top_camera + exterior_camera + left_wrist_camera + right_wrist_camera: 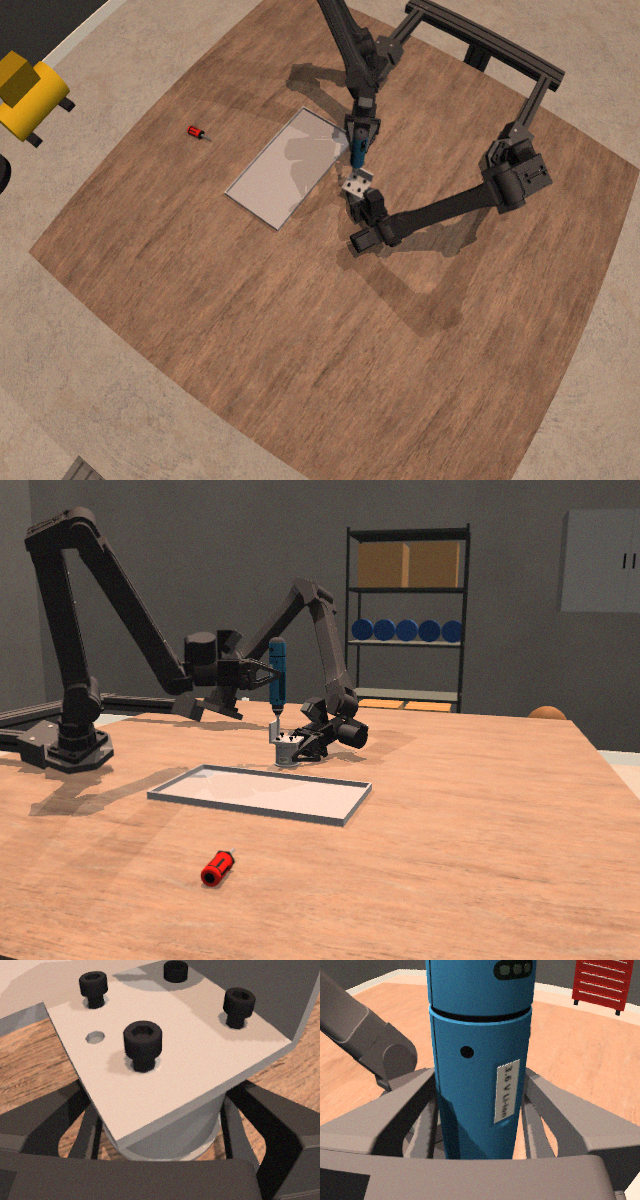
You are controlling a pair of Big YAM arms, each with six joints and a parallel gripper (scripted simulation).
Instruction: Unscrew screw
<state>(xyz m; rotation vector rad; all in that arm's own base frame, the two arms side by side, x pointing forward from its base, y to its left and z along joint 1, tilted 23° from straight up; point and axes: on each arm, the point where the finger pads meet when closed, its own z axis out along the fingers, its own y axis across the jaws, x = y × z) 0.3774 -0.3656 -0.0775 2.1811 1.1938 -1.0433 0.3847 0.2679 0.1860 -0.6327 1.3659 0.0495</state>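
My left hand is 1 cm below the joint module. From my left hand the other things lie so: shallow grey tray: 6 cm ahead, 22 cm to the right, 2 cm below; pale l-shaped bracket: 5 cm above; red manual screwdriver: 18 cm ahead, 55 cm to the right, 1 cm below.
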